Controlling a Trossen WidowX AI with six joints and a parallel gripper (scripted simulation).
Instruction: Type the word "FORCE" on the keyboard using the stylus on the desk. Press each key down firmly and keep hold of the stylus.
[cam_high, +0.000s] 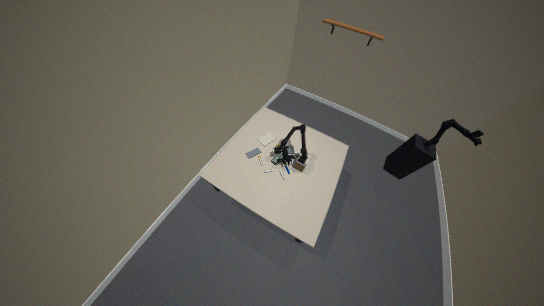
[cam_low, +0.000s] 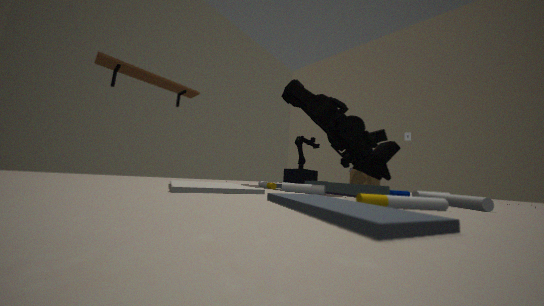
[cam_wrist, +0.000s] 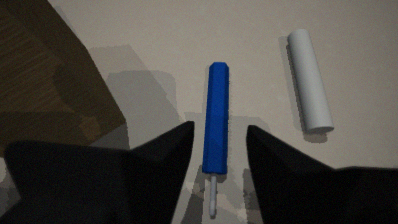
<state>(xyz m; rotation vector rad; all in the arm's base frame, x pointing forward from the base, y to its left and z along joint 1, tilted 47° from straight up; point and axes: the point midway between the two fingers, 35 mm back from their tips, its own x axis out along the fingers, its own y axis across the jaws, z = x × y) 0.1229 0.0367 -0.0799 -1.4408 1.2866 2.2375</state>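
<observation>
Right now my gripper tip is 10 mm short of the blue stylus, 10 mm to the left of it and 40 mm above it. Also, from my gripper tip: flat grey slab 410 mm ahead, 80 mm to the left, 40 mm below.
</observation>
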